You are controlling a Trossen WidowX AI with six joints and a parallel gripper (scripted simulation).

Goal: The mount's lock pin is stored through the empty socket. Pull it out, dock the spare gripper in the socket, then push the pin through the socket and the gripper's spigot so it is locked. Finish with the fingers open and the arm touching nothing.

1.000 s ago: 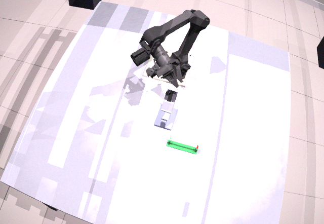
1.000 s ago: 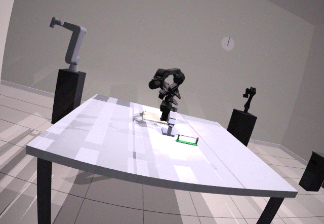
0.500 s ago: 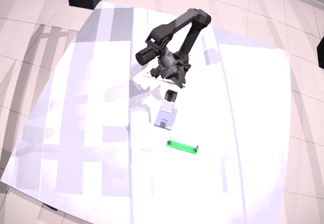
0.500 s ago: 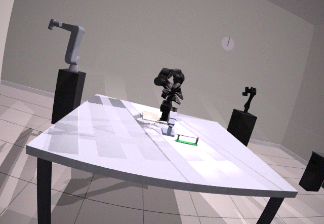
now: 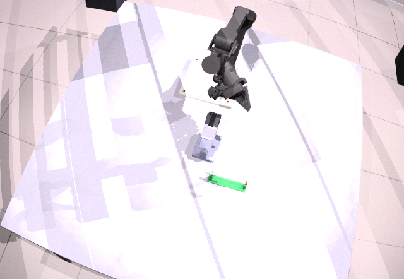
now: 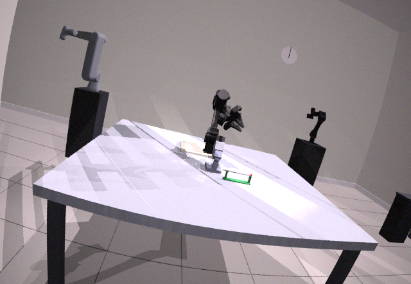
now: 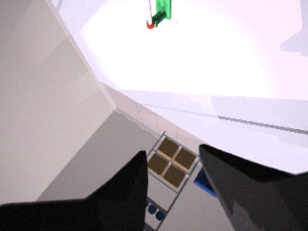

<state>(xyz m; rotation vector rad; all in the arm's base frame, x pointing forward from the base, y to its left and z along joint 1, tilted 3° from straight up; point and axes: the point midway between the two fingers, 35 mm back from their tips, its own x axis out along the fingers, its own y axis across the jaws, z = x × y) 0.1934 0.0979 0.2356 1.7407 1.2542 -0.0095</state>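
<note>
Now: gripper tip 21 cm above the green cradle, 16 cm short of it and 1 cm to the right of it. Round my gripper tip: grey mount 18 cm below, 11 cm to the right, 6 cm ahead; then spare gripper 12 cm below, 11 cm to the right, 4 cm ahead.
</note>
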